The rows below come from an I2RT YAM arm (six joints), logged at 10 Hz.
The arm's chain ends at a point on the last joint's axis. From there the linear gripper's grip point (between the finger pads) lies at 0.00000 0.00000 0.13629 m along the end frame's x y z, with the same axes.
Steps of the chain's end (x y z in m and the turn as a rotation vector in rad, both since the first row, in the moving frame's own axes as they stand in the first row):
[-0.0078 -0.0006 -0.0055 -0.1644 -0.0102 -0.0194]
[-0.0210 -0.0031 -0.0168 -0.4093 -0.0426 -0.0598]
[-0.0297 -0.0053 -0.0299 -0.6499 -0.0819 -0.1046]
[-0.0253 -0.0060 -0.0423 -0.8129 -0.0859 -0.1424]
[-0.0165 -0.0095 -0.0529 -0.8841 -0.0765 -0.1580]
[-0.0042 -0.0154 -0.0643 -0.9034 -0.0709 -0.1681]
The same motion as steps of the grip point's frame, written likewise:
[-0.0090 0.0217 -0.0073 -0.1644 -0.0102 -0.0194]
[-0.0250 0.0513 -0.0282 -0.4093 -0.0426 -0.0598]
[-0.0356 0.0775 -0.0581 -0.6499 -0.0819 -0.1046]
[-0.0283 0.0933 -0.0853 -0.8129 -0.0859 -0.1424]
[-0.0167 0.0961 -0.1030 -0.8841 -0.0765 -0.1580]
[-0.0029 0.0918 -0.1164 -0.9034 -0.0709 -0.1681]

